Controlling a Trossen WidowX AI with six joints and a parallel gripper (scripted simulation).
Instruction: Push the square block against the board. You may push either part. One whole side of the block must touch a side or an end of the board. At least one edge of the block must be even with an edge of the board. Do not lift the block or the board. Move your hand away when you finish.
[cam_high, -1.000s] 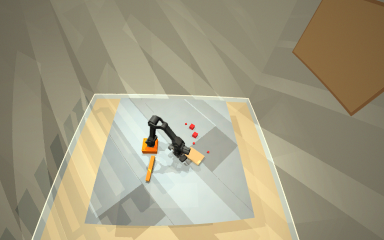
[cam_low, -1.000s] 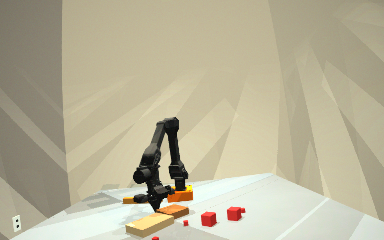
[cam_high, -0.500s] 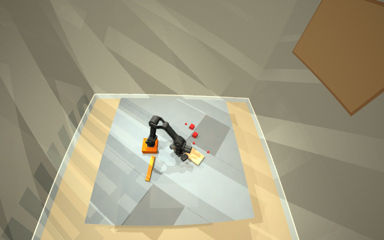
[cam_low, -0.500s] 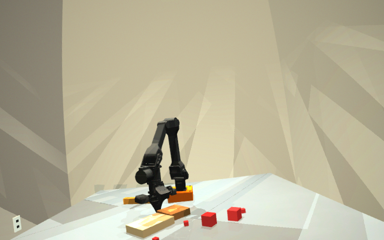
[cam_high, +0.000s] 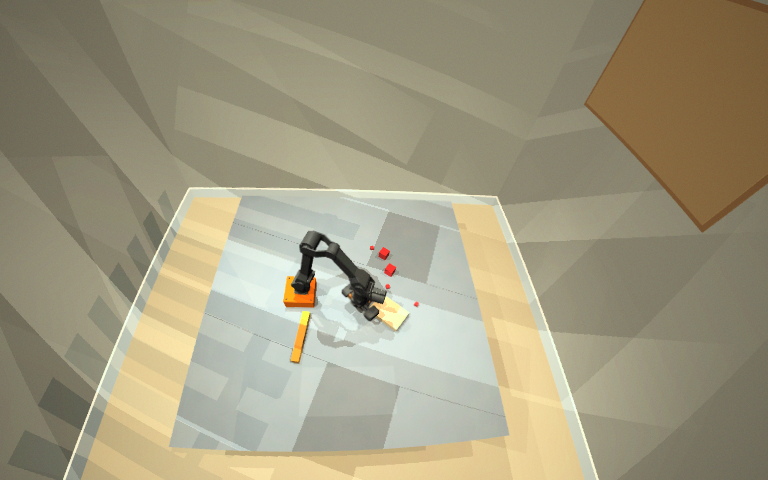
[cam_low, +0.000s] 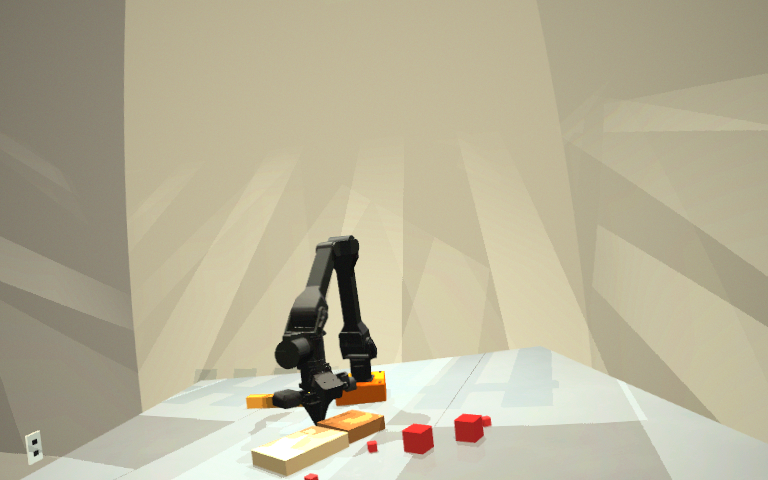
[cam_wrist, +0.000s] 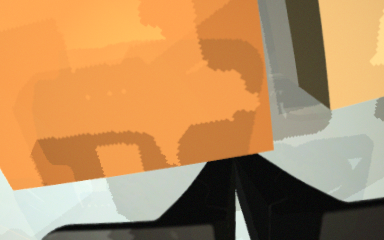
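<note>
My gripper tip is now 7 cm to the right of the square block, 1 cm below it and 1 cm short of it. Round my gripper tip: flat cream slab (13 cm ahead, 1 cm to the right, 1 cm above); then long narrow yellow-orange board (24 cm behind, 15 cm to the right, 1 cm above).
</note>
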